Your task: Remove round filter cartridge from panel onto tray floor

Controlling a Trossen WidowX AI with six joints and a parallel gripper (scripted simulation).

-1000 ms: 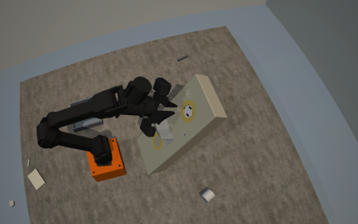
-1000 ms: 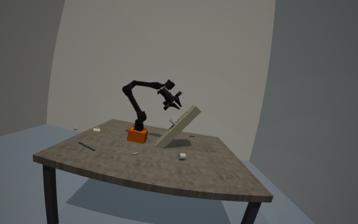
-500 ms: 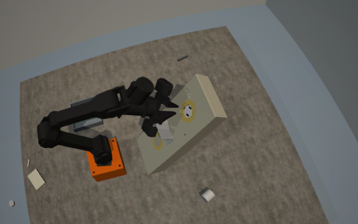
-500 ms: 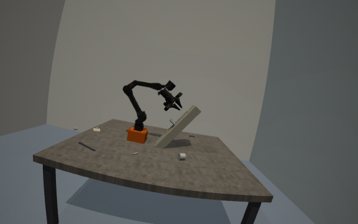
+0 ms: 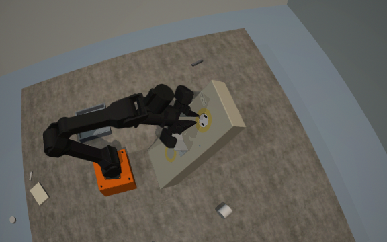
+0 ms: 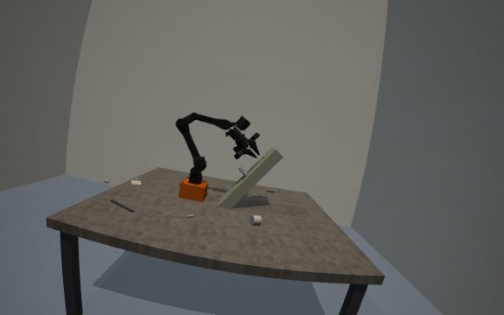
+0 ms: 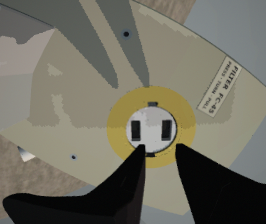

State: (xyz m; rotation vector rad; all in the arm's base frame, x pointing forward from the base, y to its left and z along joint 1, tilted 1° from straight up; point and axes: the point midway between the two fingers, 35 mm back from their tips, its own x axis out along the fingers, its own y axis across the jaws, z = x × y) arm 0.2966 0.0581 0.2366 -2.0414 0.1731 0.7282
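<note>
Now: gripper tip 3 cm short of the white round filter cartridge, 3 cm above it and 1 cm to the right of it. Also, from my gripper tip: grey bracket (12 cm below, 6 cm behind, 1 cm to the right); then dark bar (49 cm to the left, 30 cm below, 8 cm ahead); then grey-blue square tray (43 cm behind, 29 cm below, 21 cm to the left).
</note>
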